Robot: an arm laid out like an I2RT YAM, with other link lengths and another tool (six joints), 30 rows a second.
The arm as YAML. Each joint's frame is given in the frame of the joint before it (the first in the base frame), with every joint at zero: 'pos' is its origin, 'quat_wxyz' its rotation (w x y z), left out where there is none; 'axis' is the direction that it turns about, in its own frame. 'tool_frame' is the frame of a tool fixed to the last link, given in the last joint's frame.
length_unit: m
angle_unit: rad
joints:
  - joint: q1
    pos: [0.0, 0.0, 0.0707]
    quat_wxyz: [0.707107, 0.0, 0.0, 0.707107]
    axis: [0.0, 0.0, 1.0]
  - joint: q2
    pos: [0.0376, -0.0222, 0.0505]
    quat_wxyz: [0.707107, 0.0, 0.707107, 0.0]
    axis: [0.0, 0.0, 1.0]
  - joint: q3
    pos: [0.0, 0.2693, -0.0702]
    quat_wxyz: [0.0, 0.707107, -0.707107, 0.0]
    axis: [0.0, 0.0, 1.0]
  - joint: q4
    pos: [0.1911, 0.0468, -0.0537]
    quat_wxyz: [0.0, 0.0, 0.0, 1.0]
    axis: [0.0, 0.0, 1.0]
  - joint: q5
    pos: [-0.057, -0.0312, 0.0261]
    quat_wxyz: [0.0, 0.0, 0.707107, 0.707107]
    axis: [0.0, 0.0, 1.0]
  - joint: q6
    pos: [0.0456, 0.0, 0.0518]
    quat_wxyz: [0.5, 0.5, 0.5, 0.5]
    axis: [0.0, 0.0, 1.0]
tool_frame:
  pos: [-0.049, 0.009, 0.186]
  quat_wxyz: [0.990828, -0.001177, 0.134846, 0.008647]
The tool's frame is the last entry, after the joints.
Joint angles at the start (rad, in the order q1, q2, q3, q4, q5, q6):
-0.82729, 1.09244, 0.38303, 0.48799, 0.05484, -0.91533
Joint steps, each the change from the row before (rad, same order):
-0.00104, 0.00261, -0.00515, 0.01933, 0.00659, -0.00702
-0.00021, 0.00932, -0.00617, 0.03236, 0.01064, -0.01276
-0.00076, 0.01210, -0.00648, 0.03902, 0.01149, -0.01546
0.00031, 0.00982, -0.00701, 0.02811, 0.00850, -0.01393
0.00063, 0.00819, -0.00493, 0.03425, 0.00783, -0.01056
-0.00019, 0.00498, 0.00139, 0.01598, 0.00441, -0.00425
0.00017, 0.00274, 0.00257, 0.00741, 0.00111, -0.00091
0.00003, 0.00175, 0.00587, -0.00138, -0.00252, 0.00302
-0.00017, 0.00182, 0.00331, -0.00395, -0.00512, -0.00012
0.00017, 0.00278, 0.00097, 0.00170, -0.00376, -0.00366
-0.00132, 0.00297, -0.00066, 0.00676, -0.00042, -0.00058
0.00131, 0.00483, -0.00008, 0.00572, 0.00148, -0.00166
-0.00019, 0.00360, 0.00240, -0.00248, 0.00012, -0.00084
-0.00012, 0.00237, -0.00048, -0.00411, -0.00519, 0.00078
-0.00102, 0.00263, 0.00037, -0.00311, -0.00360, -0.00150
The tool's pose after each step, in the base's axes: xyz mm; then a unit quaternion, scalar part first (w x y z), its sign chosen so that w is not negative. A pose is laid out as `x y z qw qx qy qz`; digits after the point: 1 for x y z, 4 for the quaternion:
234.4 -250.8 146.3 0.1472 0.4675 -0.5271 0.6942
234.0 -255.0 149.0 0.1551 0.4637 -0.5214 0.6993
233.7 -260.0 152.5 0.1642 0.4592 -0.5145 0.7053
233.2 -263.1 153.6 0.1714 0.4577 -0.5092 0.7084
233.6 -266.6 158.0 0.1772 0.4526 -0.5029 0.7148
234.1 -269.1 161.3 0.1802 0.4488 -0.4999 0.7185
234.8 -270.2 163.6 0.1809 0.4466 -0.4983 0.7208
236.1 -270.6 165.3 0.1790 0.4456 -0.4982 0.7220
237.2 -270.1 165.0 0.1770 0.4475 -0.4977 0.7216
238.1 -269.9 164.9 0.1765 0.4493 -0.4959 0.7218
238.3 -270.7 165.5 0.1770 0.4483 -0.4953 0.7228
238.8 -271.2 165.4 0.1776 0.4485 -0.4946 0.7230
239.0 -271.6 164.6 0.1779 0.4497 -0.4951 0.7217
239.6 -270.5 162.4 0.1757 0.4528 -0.4959 0.7199
239.8 -270.1 160.8 0.1751 0.4554 -0.4961 0.7183

